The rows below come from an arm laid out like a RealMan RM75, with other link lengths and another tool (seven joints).
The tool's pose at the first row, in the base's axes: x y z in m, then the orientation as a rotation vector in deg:
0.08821 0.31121 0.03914 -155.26 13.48 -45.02
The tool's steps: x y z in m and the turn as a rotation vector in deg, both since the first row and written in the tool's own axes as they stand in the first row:
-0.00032 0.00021 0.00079 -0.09 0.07 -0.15
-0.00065 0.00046 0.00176 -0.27 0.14 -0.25
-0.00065 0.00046 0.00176 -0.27 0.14 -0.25
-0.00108 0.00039 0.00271 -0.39 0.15 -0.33
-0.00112 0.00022 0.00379 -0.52 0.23 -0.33
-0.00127 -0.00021 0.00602 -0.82 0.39 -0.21
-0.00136 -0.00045 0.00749 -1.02 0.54 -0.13
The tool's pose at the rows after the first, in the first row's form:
0.08836 0.31129 0.03828 -155.37 13.34 -45.17
0.08859 0.31137 0.03725 -155.55 13.30 -45.31
0.08859 0.31137 0.03725 -155.55 13.30 -45.31
0.08875 0.31177 0.03630 -155.68 13.25 -45.35
0.08932 0.31221 0.03547 -155.78 13.33 -45.48
0.09044 0.31320 0.03376 -155.96 13.66 -45.69
0.09118 0.31381 0.03262 -156.07 13.89 -45.89

